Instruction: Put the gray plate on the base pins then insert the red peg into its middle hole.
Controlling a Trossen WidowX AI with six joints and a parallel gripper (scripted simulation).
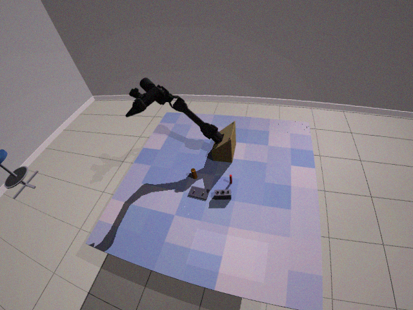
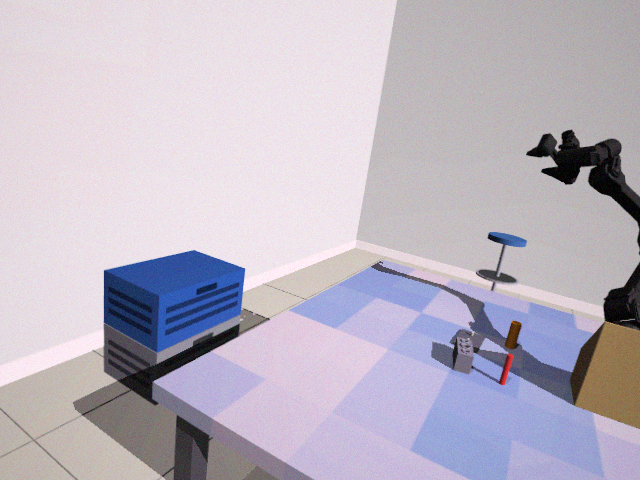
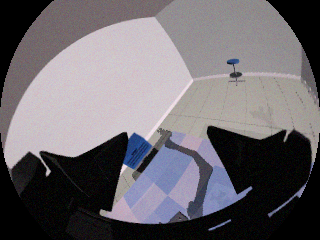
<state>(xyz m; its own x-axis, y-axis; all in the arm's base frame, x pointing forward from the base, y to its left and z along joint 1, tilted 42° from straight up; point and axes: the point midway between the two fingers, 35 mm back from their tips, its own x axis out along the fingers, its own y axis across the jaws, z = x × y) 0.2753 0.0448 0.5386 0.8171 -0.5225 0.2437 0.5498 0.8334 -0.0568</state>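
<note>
The gray plate lies 510 mm below my gripper tip, 450 mm to the left of it and 20 mm ahead of it. Round my gripper tip: red peg 500 mm below, 470 mm to the left, 90 mm behind; then orange peg 500 mm below, 230 mm to the left, 80 mm behind; then base 540 mm below, 300 mm to the left, 30 mm ahead.
</note>
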